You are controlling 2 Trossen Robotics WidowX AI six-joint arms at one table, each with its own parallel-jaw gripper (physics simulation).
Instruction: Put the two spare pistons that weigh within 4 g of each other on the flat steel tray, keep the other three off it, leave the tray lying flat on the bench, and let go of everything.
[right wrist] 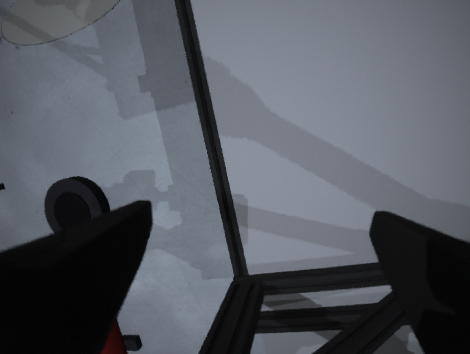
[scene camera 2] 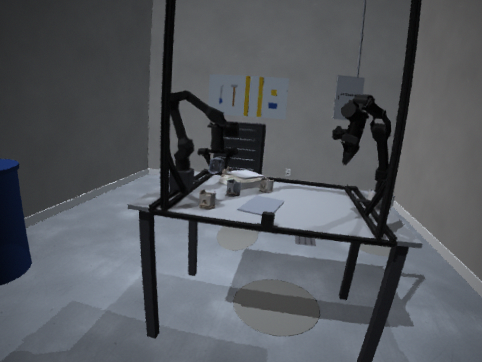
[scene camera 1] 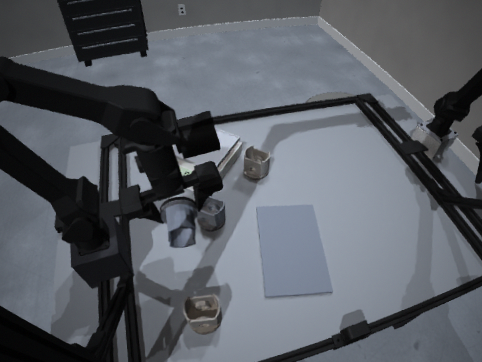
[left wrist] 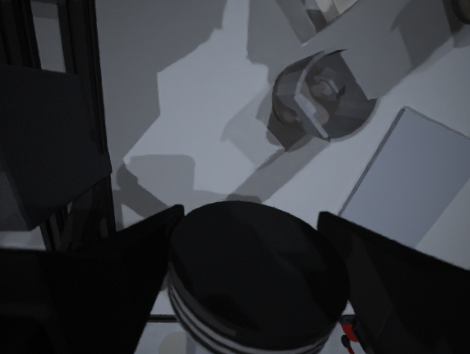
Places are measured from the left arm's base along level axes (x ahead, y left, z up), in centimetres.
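Pixels of known places: left gripper, fingertip midpoint: (left wrist: 251,215); right gripper, fingertip midpoint: (right wrist: 262,218) (scene camera 2: 344,164); left arm's base, origin of the base link: (scene camera 2: 182,169) (scene camera 1: 92,239); right arm's base, origin of the base link: (scene camera 1: 438,129).
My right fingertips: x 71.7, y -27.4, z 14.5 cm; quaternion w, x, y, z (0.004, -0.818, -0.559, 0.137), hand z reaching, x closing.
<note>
Ahead of a thing's pixels: the offset from my right fingertips to its middle. "pt": to the spot under its first point.
My left gripper (scene camera 1: 179,206) (scene camera 2: 216,161) (left wrist: 251,215) is shut on a grey piston @(dx -53.4, dy +21.9, dz -9.6 cm) (scene camera 1: 180,227) (scene camera 2: 216,165) (left wrist: 257,270), dark crown toward the wrist, held above the bench. A shaded piston @(dx -45.2, dy +31.3, dz -22.3 cm) (scene camera 1: 212,216) (scene camera 2: 233,188) (left wrist: 325,97) stands just right of it in scene camera 1. A tan piston @(dx -28.1, dy +42.8, dz -22.3 cm) (scene camera 1: 256,163) (scene camera 2: 266,185) stands farther back, another tan piston @(dx -54.2, dy +8.2, dz -22.3 cm) (scene camera 1: 202,314) (scene camera 2: 207,200) near the front left. The fifth piston cannot be made out. The flat steel tray @(dx -29.8, dy +16.7, dz -25.4 cm) (scene camera 1: 294,250) (scene camera 2: 261,204) (left wrist: 415,175) lies flat with no piston on it. My right gripper (scene camera 2: 346,161) (right wrist: 262,218) is open and empty, raised at the right.
A white-topped box @(pt dx -33.4, dy +50.4, dz -19.6 cm) (scene camera 1: 229,142) (scene camera 2: 245,174) with a green patch stands at the back left, partly behind the left arm. Black frame rails (scene camera 1: 287,109) (scene camera 2: 225,222) (right wrist: 210,130) run around the bench. A black drawer cabinet (scene camera 1: 107,30) stands on the floor beyond.
</note>
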